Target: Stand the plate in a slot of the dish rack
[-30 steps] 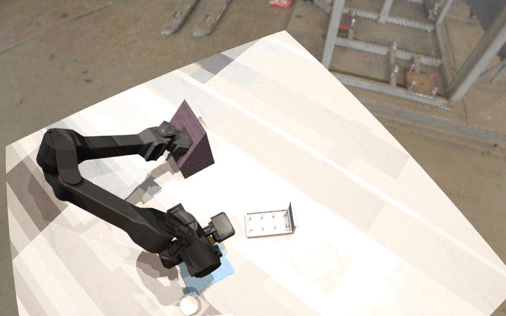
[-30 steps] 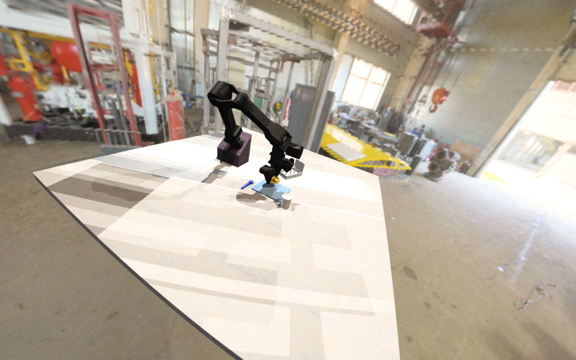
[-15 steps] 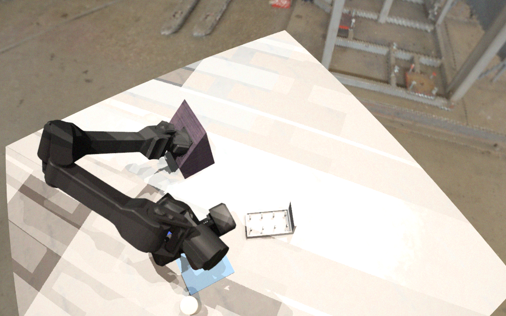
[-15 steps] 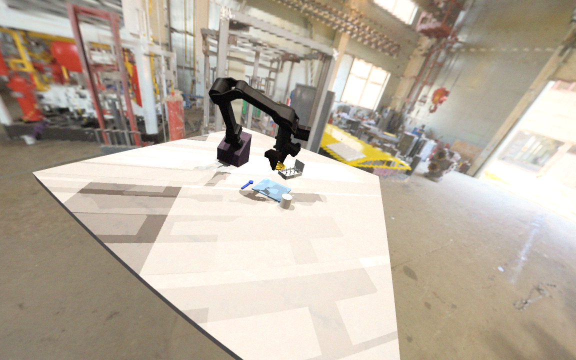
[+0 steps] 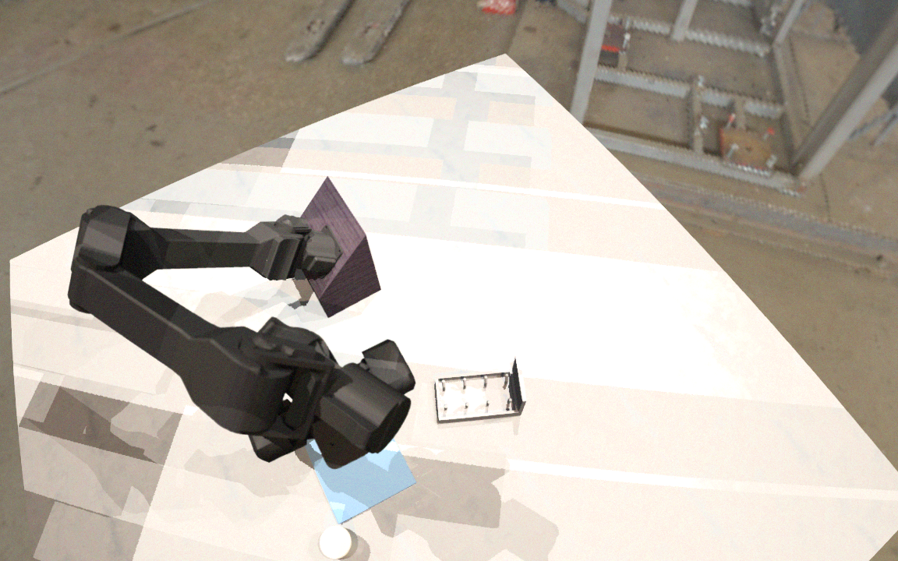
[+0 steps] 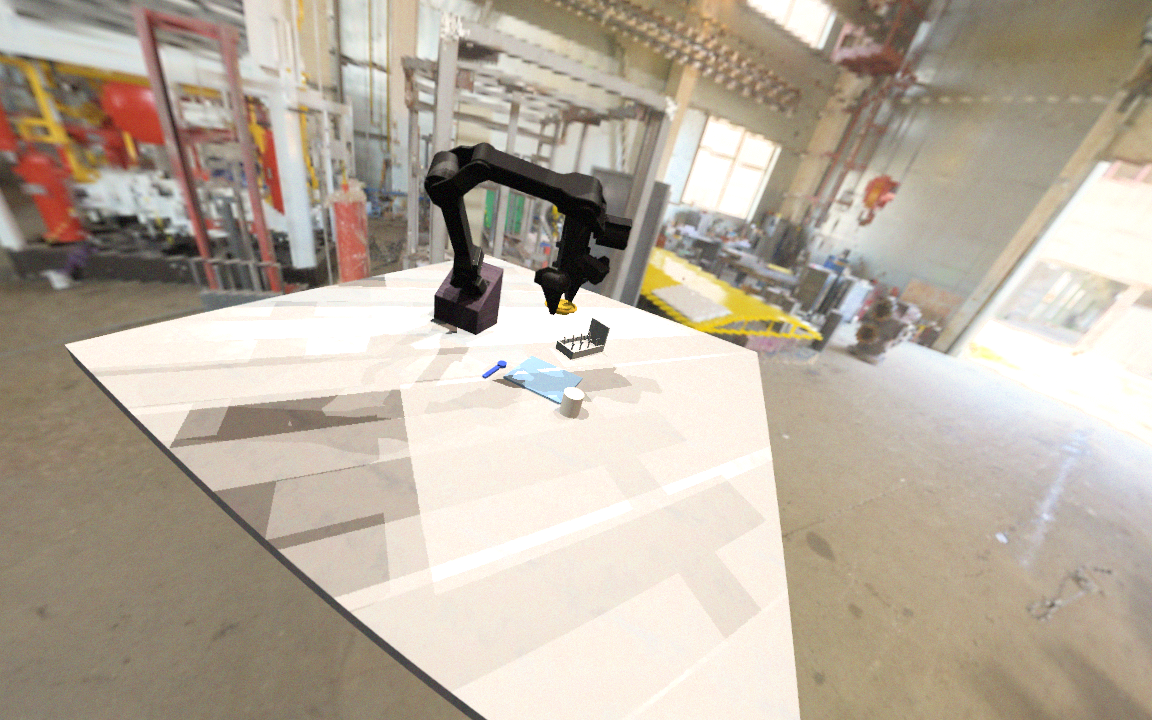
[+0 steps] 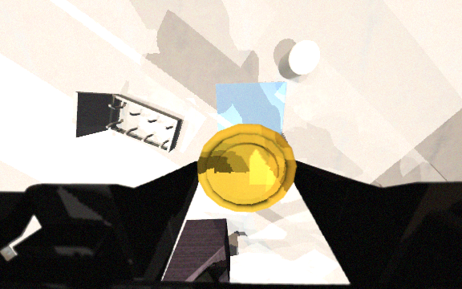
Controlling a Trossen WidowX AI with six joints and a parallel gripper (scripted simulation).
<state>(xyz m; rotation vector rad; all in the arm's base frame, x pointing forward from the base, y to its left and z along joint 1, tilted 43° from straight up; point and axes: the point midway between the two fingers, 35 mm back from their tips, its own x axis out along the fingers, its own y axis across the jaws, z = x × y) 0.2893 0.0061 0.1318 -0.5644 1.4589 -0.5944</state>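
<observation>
My gripper tip is now 2 cm short of the grey dish rack, 19 cm to the right of it and 15 cm above it. Also, from my gripper tip: light blue mat (1 cm ahead, 2 cm to the right, 17 cm below); yellow plate (1 cm above); white cup (11 cm ahead, 10 cm to the right, 15 cm below).
</observation>
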